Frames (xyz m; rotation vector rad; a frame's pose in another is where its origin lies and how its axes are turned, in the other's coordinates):
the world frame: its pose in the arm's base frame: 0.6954 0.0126 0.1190 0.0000 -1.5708 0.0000
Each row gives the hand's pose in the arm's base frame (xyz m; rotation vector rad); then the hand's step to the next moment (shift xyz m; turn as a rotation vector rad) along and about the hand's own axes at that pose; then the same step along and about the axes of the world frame.
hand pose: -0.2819 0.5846 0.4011 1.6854 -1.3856 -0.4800
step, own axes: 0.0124 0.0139 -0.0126 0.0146 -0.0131 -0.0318
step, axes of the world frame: 0.0209 -0.0066 -0.0051 0.0099 -0.0015 -0.0360
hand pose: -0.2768 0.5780 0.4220 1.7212 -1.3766 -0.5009
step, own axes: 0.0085 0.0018 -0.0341 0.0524 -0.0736 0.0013
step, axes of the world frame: 0.0221 0.0046 -0.0270 -0.0501 -0.0471 -0.0587
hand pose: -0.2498 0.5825 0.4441 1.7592 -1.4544 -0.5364
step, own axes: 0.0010 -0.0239 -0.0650 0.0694 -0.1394 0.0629
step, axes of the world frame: 0.0212 0.0193 -0.0630 -0.1362 -0.0785 -0.0590
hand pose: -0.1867 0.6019 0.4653 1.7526 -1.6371 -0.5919
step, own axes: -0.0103 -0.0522 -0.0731 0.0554 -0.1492 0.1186
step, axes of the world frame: 0.0108 0.0217 -0.0871 -0.1828 -0.0735 -0.0243
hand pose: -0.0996 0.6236 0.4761 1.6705 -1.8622 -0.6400
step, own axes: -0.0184 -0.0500 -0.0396 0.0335 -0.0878 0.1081
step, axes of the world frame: -0.0062 0.0131 -0.0648 -0.1356 -0.0446 0.0117
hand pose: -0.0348 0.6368 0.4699 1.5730 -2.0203 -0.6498
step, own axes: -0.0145 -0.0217 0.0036 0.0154 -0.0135 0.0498
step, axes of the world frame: -0.0179 0.0096 -0.0168 -0.0453 -0.0146 0.0253
